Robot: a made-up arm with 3 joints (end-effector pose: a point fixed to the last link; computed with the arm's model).
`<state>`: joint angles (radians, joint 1 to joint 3).
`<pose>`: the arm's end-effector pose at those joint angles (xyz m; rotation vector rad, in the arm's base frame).
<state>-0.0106 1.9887 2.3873</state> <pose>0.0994 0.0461 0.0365 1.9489 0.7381 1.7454</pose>
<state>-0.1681 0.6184 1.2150</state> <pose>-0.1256 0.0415 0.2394 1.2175 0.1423 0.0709</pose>
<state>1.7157 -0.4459 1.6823</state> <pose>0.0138 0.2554 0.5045 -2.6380 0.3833 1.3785</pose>
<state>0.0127 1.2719 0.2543</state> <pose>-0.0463 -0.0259 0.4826 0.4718 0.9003 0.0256</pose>
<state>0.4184 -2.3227 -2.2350</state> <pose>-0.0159 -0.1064 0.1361 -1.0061 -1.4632 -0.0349</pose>
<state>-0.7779 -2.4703 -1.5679</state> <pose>-0.0566 0.0288 0.5477 -2.2313 -0.6216 1.2101</pose>
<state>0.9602 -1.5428 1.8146</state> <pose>0.2445 0.3492 0.3632 1.3255 -1.0908 -2.1385</pose>
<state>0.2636 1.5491 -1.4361</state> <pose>0.0239 0.3034 0.5330 -0.8802 1.0112 -0.6669</pose>
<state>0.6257 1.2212 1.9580</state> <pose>0.0197 0.1710 0.0601 2.2607 -0.2099 1.1637</pose>
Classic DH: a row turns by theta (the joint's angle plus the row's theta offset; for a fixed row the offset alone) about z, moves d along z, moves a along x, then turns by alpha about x. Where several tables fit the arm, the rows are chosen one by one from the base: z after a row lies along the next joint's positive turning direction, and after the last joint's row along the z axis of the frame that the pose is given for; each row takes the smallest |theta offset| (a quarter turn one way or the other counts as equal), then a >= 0, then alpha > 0; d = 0 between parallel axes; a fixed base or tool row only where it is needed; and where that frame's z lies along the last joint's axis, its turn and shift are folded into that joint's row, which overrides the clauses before.
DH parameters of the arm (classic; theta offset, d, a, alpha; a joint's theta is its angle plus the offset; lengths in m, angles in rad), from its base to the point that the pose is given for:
base (fixed): 1.5708 0.3049 0.1161 1.5708
joint 1: 0.0332 0.1248 -0.002 -1.7319
joint 2: 1.5325 0.0094 -0.0222 -1.5764
joint 3: -0.1061 -0.5699 0.1611 0.4384
tool (fixed): 1.7802 0.5311 0 0

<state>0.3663 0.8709 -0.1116</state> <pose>-0.0390 0.0157 0.5248 0.7473 1.0716 -0.3584</pose>
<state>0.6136 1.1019 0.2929</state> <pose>-0.0687 -0.0796 0.3735 1.1628 0.8809 0.1708</pose>
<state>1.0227 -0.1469 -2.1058</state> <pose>0.4306 0.0842 0.3579 -0.4379 2.9070 -0.4503</pose>
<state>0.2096 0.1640 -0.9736</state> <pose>0.2145 0.1498 0.5978 0.3806 1.6431 -1.3751</pose>
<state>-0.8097 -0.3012 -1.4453</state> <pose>0.3532 0.2663 0.4583 0.0823 1.0609 -2.5285</pose>
